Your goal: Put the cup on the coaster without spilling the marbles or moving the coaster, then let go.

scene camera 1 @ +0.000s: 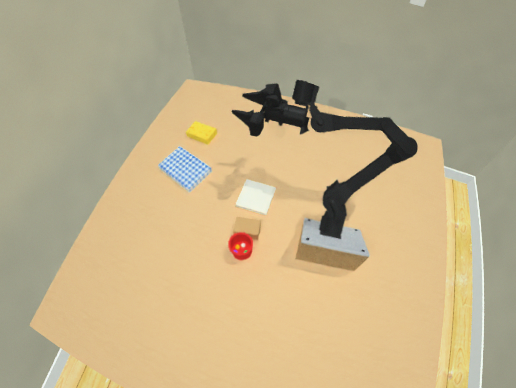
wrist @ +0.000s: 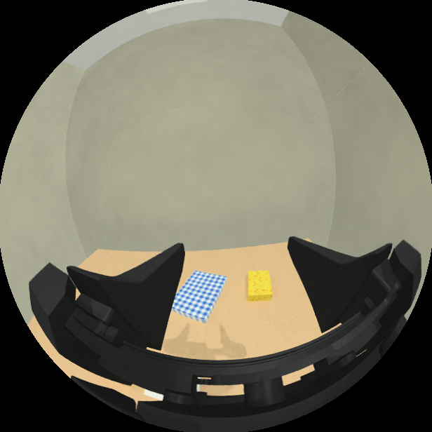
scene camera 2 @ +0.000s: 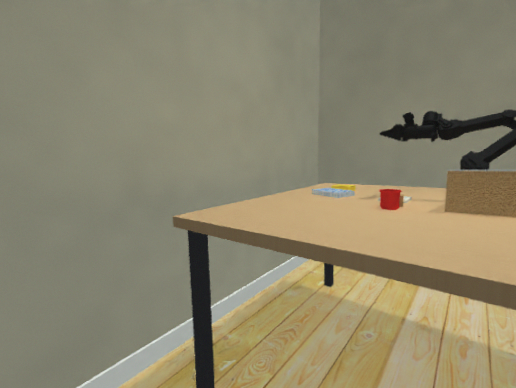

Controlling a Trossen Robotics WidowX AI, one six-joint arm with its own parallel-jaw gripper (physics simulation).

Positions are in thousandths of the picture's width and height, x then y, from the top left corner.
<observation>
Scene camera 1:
gripper: 460,267
white square coaster: 495,506
</observation>
